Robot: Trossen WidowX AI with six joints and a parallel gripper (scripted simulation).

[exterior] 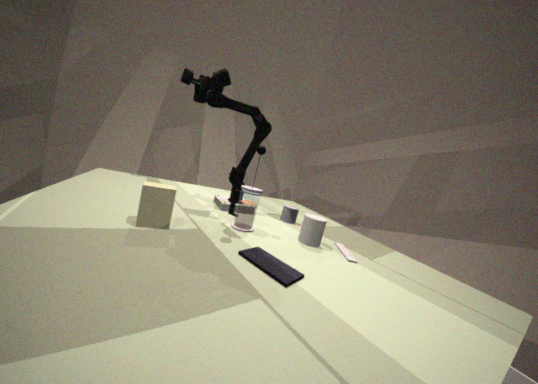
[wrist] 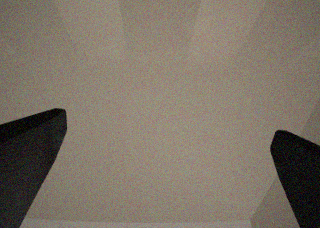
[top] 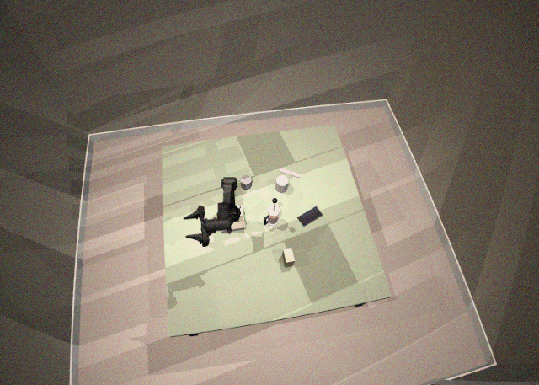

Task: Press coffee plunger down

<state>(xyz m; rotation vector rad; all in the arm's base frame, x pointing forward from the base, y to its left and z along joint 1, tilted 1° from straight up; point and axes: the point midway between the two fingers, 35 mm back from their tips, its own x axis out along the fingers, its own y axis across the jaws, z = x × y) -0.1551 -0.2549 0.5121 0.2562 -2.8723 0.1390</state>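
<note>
The coffee press is 42 cm ahead of my gripper tip, 25 cm to the left of it and 41 cm below it. Also, from my gripper tip: dark flat slab: 68 cm ahead, 28 cm to the left, 54 cm below.
</note>
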